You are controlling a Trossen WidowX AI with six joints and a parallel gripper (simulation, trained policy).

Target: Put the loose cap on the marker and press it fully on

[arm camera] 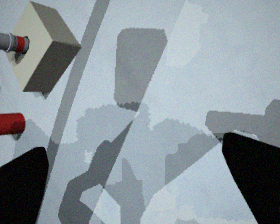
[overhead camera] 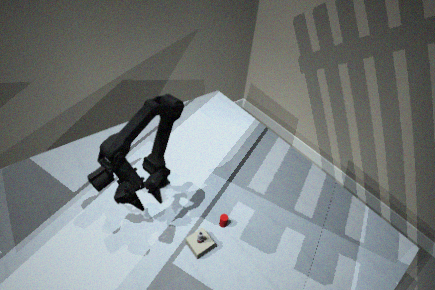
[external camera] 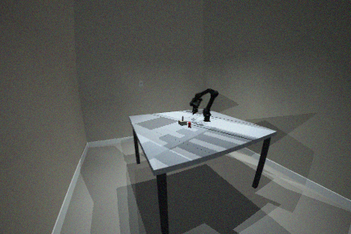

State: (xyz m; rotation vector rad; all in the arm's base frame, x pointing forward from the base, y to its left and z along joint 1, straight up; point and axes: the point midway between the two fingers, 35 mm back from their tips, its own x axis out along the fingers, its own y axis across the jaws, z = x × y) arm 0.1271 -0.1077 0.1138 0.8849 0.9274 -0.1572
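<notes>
My gripper tip is 18 cm short of the marker, 8 cm to the right of it and 1 cm above it. The rest, counted from my gripper tip: red cap 20 cm to the left, 16 cm ahead, 6 cm below; beige holder block 18 cm ahead, 8 cm to the left, 7 cm below.
</notes>
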